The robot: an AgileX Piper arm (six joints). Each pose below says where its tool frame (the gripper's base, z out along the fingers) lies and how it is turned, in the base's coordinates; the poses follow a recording.
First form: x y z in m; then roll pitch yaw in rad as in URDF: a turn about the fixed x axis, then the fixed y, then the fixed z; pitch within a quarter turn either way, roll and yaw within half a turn.
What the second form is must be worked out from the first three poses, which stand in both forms.
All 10 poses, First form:
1: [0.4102, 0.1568, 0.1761, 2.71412, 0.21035, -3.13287]
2: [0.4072, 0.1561, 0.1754, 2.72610, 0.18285, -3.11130]
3: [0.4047, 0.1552, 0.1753, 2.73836, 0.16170, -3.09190]
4: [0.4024, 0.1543, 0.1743, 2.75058, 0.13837, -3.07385]
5: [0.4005, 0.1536, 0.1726, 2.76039, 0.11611, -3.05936]
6: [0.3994, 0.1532, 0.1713, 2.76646, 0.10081, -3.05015]
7: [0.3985, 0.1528, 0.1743, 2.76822, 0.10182, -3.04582]
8: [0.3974, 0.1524, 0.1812, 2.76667, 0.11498, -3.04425]
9: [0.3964, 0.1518, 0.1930, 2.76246, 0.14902, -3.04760]
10: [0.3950, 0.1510, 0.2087, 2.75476, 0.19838, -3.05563]
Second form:
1: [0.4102, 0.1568, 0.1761, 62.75, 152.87, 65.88]
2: [0.4072, 0.1561, 0.1754, 65.39, 154.11, 69.34]
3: [0.4047, 0.1552, 0.1753, 67.43, 155.20, 72.17]
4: [0.4024, 0.1543, 0.1743, 69.93, 156.30, 75.38]
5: [0.4005, 0.1536, 0.1726, 72.59, 157.22, 78.59]
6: [0.3994, 0.1532, 0.1713, 74.57, 157.78, 80.90]
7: [0.3985, 0.1528, 0.1743, 74.35, 157.86, 80.94]
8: [0.3974, 0.1524, 0.1812, 72.50, 157.58, 79.32]
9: [0.3964, 0.1518, 0.1930, 67.92, 156.74, 74.95]
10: [0.3950, 0.1510, 0.2087, 61.95, 155.22, 69.11]
